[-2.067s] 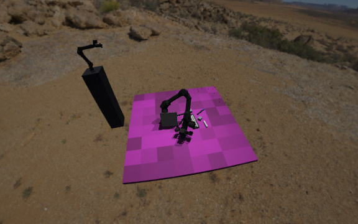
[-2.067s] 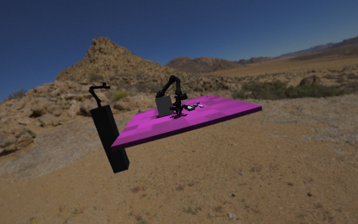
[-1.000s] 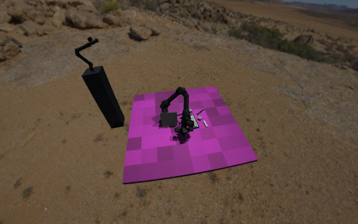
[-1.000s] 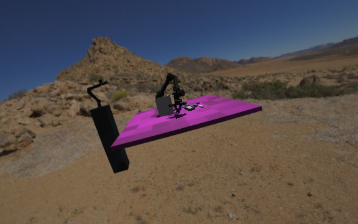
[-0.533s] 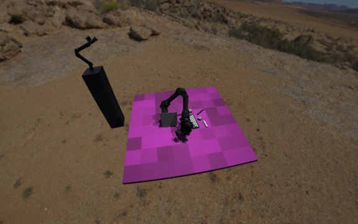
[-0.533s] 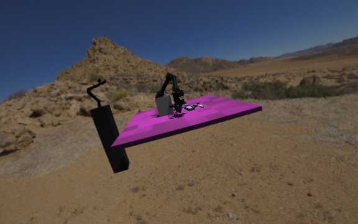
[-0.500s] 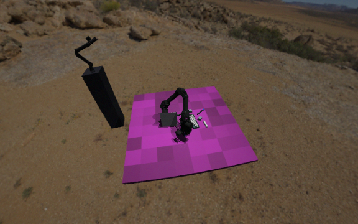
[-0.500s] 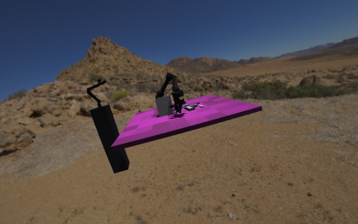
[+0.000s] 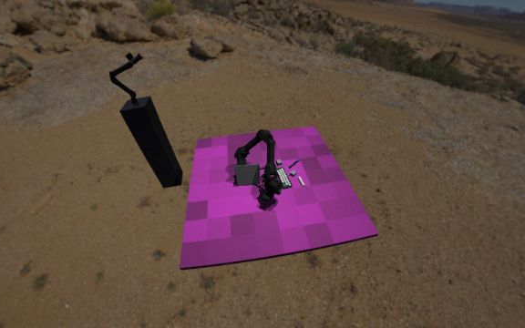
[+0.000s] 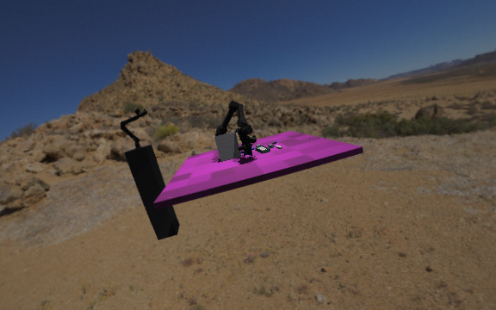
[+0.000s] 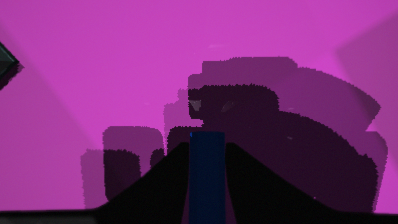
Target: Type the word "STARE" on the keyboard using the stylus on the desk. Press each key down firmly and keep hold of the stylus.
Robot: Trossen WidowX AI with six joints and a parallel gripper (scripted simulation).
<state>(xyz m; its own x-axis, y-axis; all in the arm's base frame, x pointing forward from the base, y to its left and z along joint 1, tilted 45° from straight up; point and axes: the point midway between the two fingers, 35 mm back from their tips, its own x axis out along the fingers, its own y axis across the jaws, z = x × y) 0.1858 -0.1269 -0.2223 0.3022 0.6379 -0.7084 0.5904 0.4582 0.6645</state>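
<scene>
Right now my gripper tip is 50 mm past the blue hexagonal stylus, 40 mm to the right of it and 20 mm below it. The rest, counted from my gripper tip: white cylinder 270 mm ahead, 110 mm to the left, 30 mm below; grey block 230 mm ahead, 200 mm to the left, 20 mm below.
</scene>
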